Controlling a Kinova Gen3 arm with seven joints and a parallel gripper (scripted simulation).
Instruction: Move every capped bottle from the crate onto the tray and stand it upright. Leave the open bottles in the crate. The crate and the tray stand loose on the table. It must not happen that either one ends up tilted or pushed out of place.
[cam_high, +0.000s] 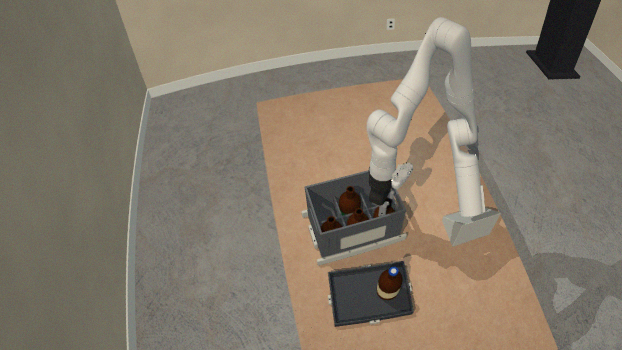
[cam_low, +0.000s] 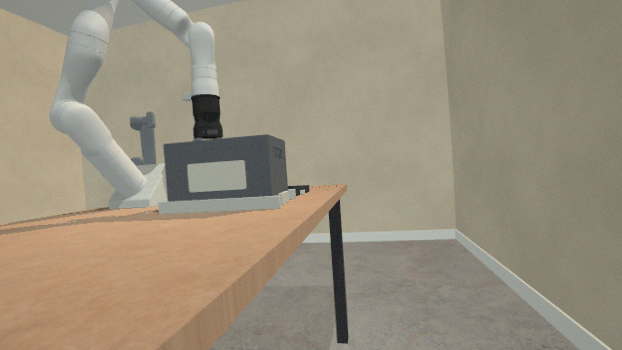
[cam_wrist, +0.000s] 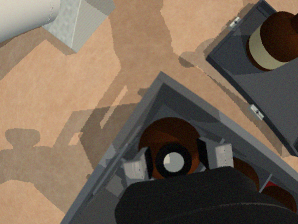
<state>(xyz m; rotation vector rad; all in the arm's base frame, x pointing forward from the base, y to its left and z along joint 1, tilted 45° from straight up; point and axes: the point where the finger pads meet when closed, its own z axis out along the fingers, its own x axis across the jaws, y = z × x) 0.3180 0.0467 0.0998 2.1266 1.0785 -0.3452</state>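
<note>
The crate is 90 mm ahead of my hand, 60 mm below it and 30 mm to the right of it. The rest, counted from my hand: dark tray: 230 mm to the left, 130 mm below, 80 mm ahead.
</note>
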